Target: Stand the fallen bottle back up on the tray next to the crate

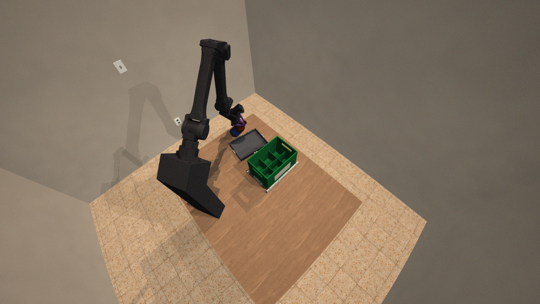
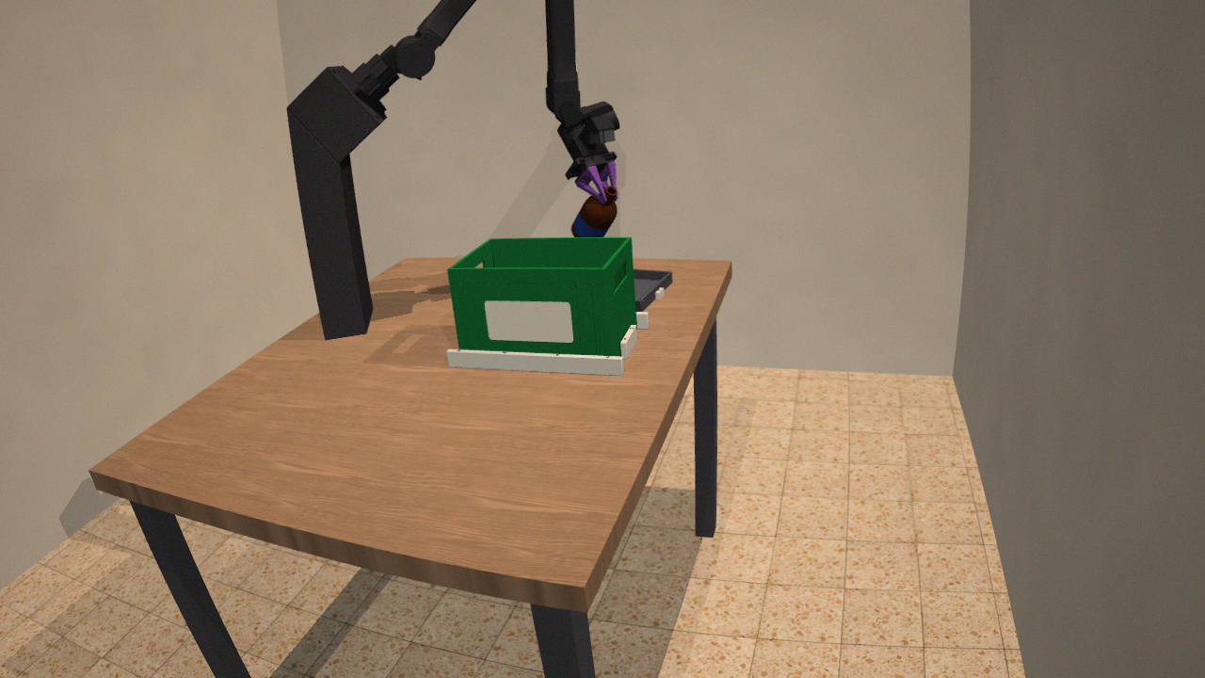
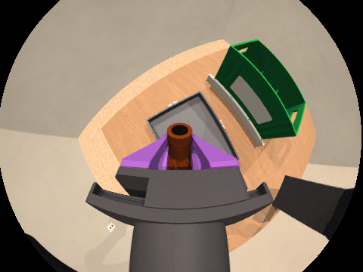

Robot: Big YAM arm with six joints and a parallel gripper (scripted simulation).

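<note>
Right now the brown bottle is 40 mm below my hand, 40 mm behind it and 10 mm to the left of it. The rest, counted from my hand: green crate (300 mm to the right, 120 mm ahead, 110 mm below); tray (180 mm below, 40 mm to the right).
</note>
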